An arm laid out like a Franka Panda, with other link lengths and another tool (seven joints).
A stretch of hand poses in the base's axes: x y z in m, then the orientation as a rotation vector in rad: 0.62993 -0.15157 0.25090 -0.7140 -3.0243 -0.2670; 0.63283 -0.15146 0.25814 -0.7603 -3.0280 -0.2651; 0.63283 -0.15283 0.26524 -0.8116 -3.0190 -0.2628; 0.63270 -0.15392 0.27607 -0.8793 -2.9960 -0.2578; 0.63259 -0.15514 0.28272 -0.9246 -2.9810 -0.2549; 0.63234 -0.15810 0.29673 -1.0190 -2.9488 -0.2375; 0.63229 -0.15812 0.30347 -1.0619 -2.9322 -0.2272; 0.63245 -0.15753 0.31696 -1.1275 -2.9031 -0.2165; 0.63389 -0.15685 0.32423 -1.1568 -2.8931 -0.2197; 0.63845 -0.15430 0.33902 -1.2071 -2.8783 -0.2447; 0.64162 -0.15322 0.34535 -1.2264 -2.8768 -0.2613; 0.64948 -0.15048 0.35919 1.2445 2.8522 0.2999; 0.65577 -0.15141 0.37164 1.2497 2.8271 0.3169; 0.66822 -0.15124 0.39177 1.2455 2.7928 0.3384; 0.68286 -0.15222 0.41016 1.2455 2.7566 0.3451
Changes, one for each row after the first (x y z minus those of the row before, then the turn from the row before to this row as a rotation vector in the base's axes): 0.00290 0.00011 0.00724 -0.0050 -0.0110 -0.0293; 0.00000 -0.00137 0.00710 -0.0020 -0.0007 -0.0333; -0.00013 -0.00109 0.01083 -0.0008 0.0085 -0.0450; -0.00011 -0.00122 0.00665 -0.0007 0.0044 -0.0302; -0.00025 -0.00296 0.01401 -0.0085 0.0107 -0.0633; -0.00005 -0.00002 0.00674 -0.0049 0.0063 -0.0291; 0.00016 0.00059 0.01349 -0.0037 0.0101 -0.0453; 0.00144 0.00068 0.00727 0.0016 -0.0009 -0.0199; 0.00456 0.00255 0.01479 0.0125 -0.0102 -0.0339; 0.00317 0.00108 0.00633 0.0069 -0.0099 -0.0123; 0.00786 0.00274 0.01384 0.0166 -0.0258 -0.0184; 0.00629 -0.00093 0.01245 0.0040 -0.0215 -0.0112; 0.01245 0.00017 0.02013 0.0028 -0.0338 -0.0093; 0.01464 -0.00098 0.01839 -0.0061 -0.0310 -0.0129
